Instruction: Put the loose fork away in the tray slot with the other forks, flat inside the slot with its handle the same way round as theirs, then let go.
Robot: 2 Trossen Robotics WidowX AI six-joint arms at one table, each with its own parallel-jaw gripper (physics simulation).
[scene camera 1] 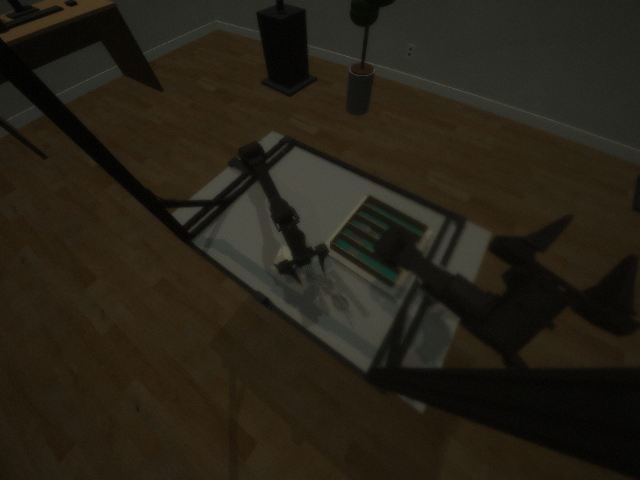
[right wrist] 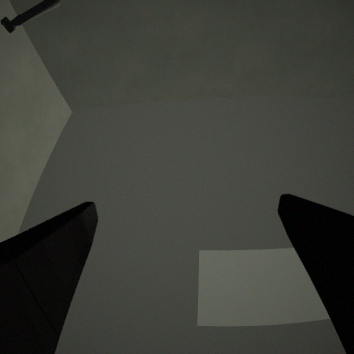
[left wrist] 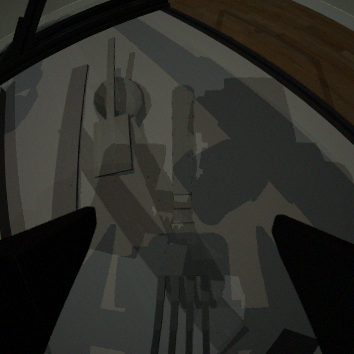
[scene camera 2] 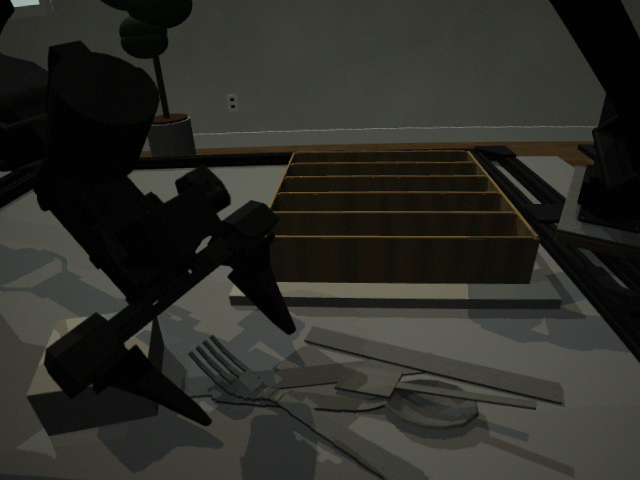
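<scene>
The loose fork (scene camera 2: pixel 248 381) (left wrist: pixel 183 150) lies outside the tray, tines toward the pale block, handle toward the lower right in scene camera 2. My left gripper (scene camera 1: pixel 312 278) (scene camera 2: pixel 250 376) (left wrist: pixel 186 220) is open and empty above it; the fork's neck shows between the fingers in the left wrist view. The wooden tray (scene camera 2: pixel 403 260) has several parallel slots. In scene camera 1 some slots hold silvery pieces, too dim to tell forks or handle direction; the right arm covers part of the tray. My right gripper (scene camera 1: pixel 602 237) (right wrist: pixel 189 207) is open and empty, raised away from the table.
A long flat knife (scene camera 2: pixel 434 366) (left wrist: pixel 70 140), a flat-bladed server (scene camera 2: pixel 372 381) (left wrist: pixel 114 145) and a spoon (scene camera 2: pixel 434 410) lie close beside the fork, some overlapping. The pale block (scene camera 2: pixel 103 410) stands by the left fingers. The tray sits on a pale board (scene camera 2: pixel 361 291).
</scene>
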